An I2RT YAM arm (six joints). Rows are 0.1 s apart.
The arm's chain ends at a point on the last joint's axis. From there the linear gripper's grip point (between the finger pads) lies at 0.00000 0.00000 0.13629 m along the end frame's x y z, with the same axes.
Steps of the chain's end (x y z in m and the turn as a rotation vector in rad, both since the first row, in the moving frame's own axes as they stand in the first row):
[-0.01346, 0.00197, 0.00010, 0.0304, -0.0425, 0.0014]
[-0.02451, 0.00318, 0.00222, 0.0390, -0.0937, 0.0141]
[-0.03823, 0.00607, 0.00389, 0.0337, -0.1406, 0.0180]
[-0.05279, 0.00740, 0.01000, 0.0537, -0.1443, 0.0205]
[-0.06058, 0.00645, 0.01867, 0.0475, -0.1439, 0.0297]
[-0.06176, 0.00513, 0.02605, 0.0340, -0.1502, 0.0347]
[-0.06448, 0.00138, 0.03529, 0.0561, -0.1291, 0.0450]
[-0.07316, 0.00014, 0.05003, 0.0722, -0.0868, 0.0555]
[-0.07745, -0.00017, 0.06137, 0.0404, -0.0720, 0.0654]
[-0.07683, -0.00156, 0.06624, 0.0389, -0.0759, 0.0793]
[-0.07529, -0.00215, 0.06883, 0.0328, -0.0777, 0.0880]
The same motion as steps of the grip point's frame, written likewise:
[-0.01925, -0.00218, -0.00009, 0.0304, -0.0425, 0.0014]
[-0.03722, -0.00222, 0.00152, 0.0390, -0.0937, 0.0141]
[-0.05728, 0.00132, 0.00247, 0.0337, -0.1406, 0.0180]
[-0.07230, -0.00009, 0.00839, 0.0537, -0.1443, 0.0205]
[-0.08002, -0.00029, 0.01711, 0.0475, -0.1439, 0.0297]
[-0.08207, 0.00016, 0.02444, 0.0340, -0.1502, 0.0347]
[-0.08184, -0.00663, 0.03394, 0.0561, -0.1291, 0.0450]
[-0.08469, -0.01000, 0.04916, 0.0722, -0.0868, 0.0555]
[-0.08706, -0.00599, 0.06091, 0.0404, -0.0720, 0.0654]
[-0.08694, -0.00726, 0.06574, 0.0389, -0.0759, 0.0793]
[-0.08566, -0.00707, 0.06835, 0.0328, -0.0777, 0.0880]

